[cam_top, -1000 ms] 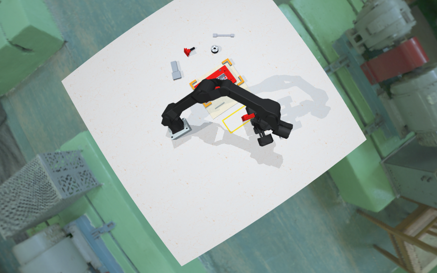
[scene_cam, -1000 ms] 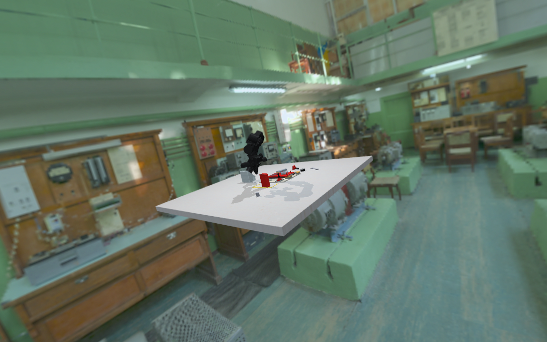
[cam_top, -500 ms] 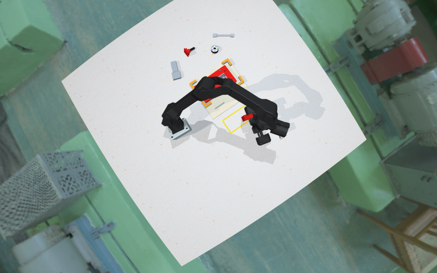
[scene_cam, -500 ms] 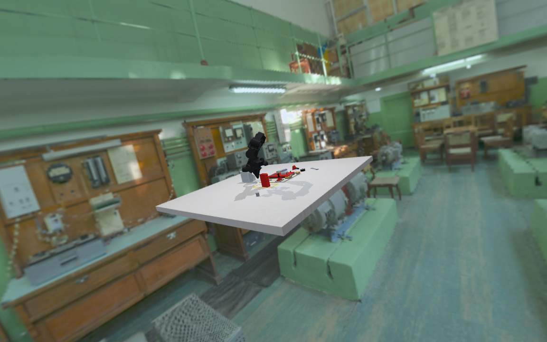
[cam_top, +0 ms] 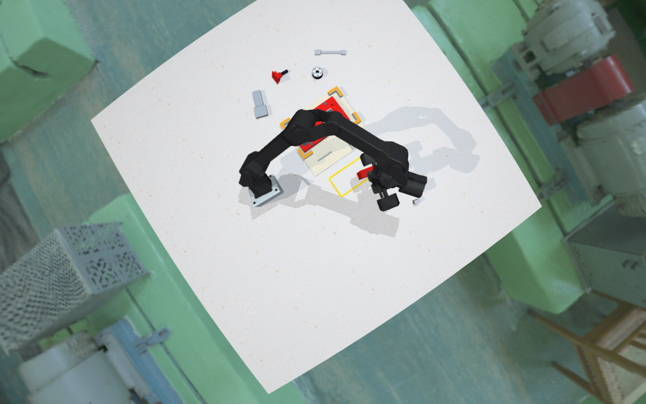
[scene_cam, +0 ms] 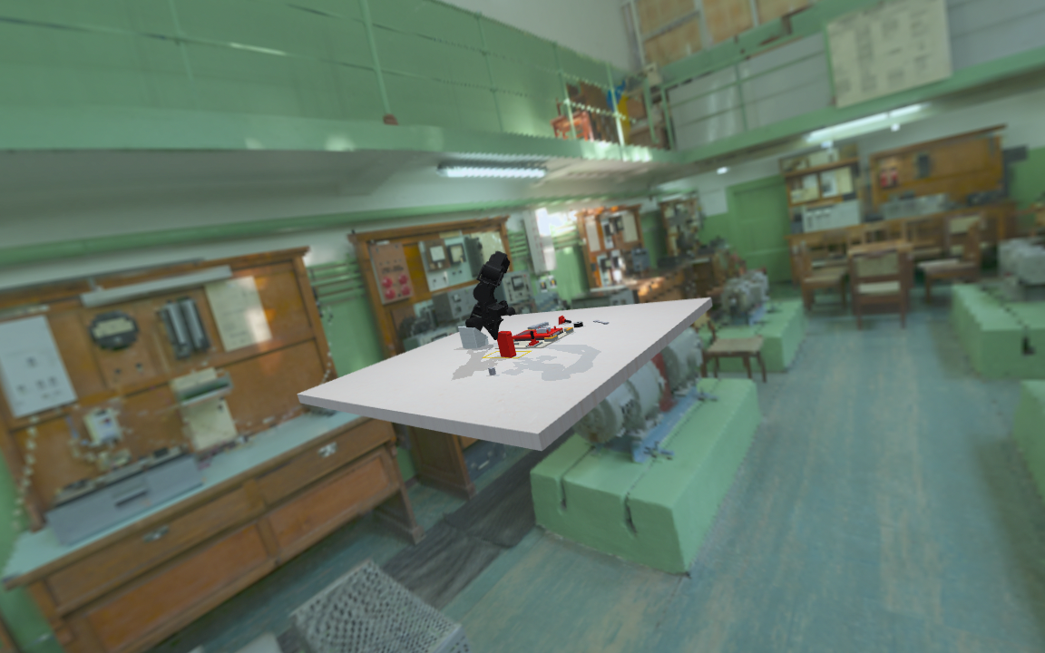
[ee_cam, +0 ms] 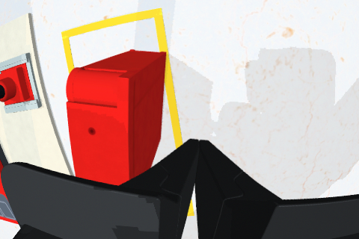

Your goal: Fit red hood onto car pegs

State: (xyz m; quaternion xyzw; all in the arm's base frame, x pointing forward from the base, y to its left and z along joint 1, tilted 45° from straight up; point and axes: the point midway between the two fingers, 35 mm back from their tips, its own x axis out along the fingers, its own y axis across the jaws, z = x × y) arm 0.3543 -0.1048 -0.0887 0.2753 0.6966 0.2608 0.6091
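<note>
Now: gripper tip 4 cm to the right of the red hood and 3 cm above it. Also, from my gripper tip: grey axle 7 cm ahead, 51 cm to the left, 7 cm below; then wheel 1 cm behind, 45 cm to the left, 7 cm below.
</note>
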